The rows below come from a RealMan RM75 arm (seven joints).
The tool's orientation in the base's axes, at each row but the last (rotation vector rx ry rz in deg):
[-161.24, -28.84, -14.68]
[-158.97, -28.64, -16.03]
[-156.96, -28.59, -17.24]
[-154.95, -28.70, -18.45]
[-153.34, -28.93, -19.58]
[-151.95, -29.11, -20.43]
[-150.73, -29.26, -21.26]
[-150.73, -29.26, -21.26]
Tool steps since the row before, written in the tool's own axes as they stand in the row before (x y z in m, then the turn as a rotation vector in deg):
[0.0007, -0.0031, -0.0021, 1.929, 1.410, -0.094]
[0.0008, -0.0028, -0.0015, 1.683, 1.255, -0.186]
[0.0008, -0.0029, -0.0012, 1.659, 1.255, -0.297]
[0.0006, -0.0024, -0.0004, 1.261, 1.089, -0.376]
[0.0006, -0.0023, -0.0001, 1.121, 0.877, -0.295]
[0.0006, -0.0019, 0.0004, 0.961, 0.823, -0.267]
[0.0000, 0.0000, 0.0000, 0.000, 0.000, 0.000]
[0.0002, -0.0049, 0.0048, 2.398, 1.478, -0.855]
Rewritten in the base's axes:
[-0.0007, 0.0024, 0.0029, 2.280, -0.696, 0.184]
[-0.0005, 0.0022, 0.0023, 1.985, -0.664, 0.251]
[-0.0005, 0.0024, 0.0022, 1.946, -0.712, 0.347]
[-0.0004, 0.0021, 0.0013, 1.508, -0.718, 0.357]
[-0.0004, 0.0021, 0.0010, 1.311, -0.543, 0.313]
[-0.0002, 0.0020, 0.0005, 1.150, -0.532, 0.256]
[0.0000, 0.0000, 0.0000, 0.000, 0.000, 0.000]
[-0.0010, 0.0064, -0.0023, 2.603, -0.933, 1.011]

